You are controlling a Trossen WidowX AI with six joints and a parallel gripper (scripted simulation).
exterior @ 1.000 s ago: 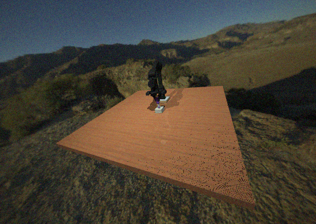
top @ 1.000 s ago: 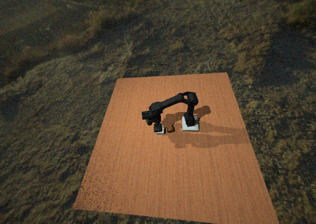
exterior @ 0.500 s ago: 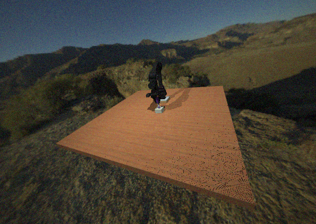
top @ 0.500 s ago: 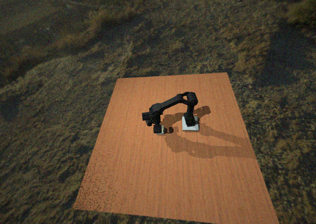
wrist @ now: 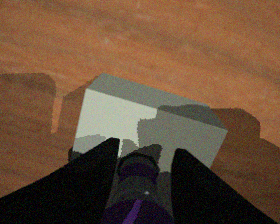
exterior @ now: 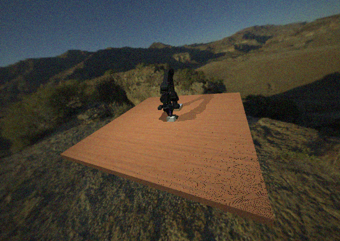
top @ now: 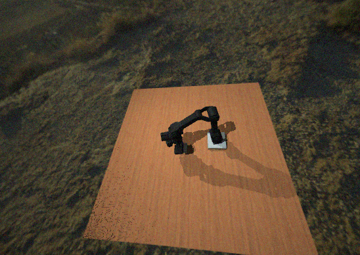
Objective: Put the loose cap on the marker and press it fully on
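Right now the purple cap is 20 mm behind my gripper tip and 50 mm above it. Also, from my gripper tip: holder block (20 mm behind, 30 mm below).
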